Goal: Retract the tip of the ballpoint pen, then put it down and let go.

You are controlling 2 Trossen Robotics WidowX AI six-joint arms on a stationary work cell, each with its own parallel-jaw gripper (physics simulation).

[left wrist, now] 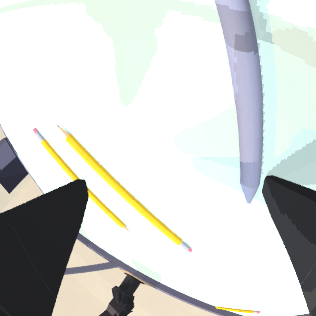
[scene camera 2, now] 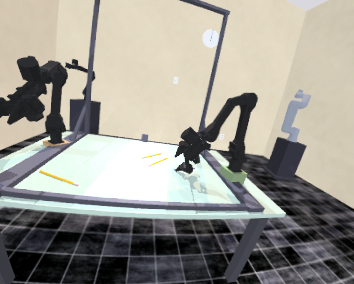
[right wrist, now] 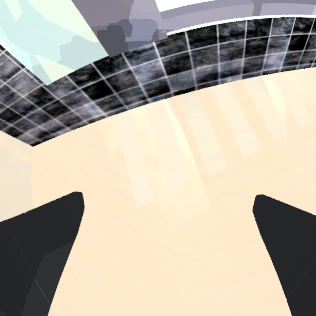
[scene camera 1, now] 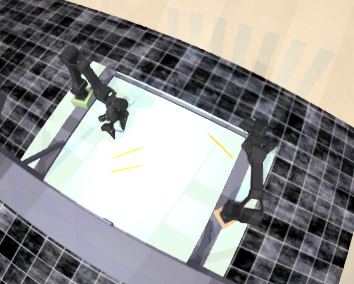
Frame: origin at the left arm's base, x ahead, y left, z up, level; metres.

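Where they show: left gripper, fingertip midpoint: [left wrist: 178, 187] [scene camera 2: 175, 163] [scene camera 1: 119, 134]; right gripper, fingertip midpoint: [right wrist: 171, 203]; left arm's base, link origin: [scene camera 2: 234, 169] [scene camera 1: 81, 95]; right arm's base, link origin: [left wrist: 133, 277] [scene camera 2: 56, 141] [scene camera 1: 227, 215].
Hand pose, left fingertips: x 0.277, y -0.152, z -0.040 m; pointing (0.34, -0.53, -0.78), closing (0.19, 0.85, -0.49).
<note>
Each offset is from my left fingertips to the top centre of the thing.
The lavender-grey pen @[0.012 m down, 0.046 m back, 0.027 m left] [left wrist: 250, 100] lies on the table in the left wrist view, its pointed end near the inner side of the right-hand finger. Its other end runs out of the top edge. Whether the writing tip is out cannot be told. The pen cannot be made out in the scene views, around the left gripper. My left gripper [scene camera 1: 118, 132] [scene camera 2: 184, 167] [left wrist: 178, 187] is open and empty, low over the table beside the pen. My right gripper [right wrist: 171, 203] is open and empty, raised beyond the table edge and facing the wall and floor.
Two yellow pencils @[0.016 m down, 0.068 m ahead, 0.074 m right] [left wrist: 122, 187] [left wrist: 82, 184] lie side by side near the left gripper. A third pencil @[0.017 m down, 0.523 m ahead, 0.096 m left] [scene camera 1: 221, 146] [scene camera 2: 58, 178] lies toward the right arm's side. A dark rail [scene camera 2: 125, 204] borders the white table, and upright frame posts [scene camera 2: 214, 75] stand at its far side.
</note>
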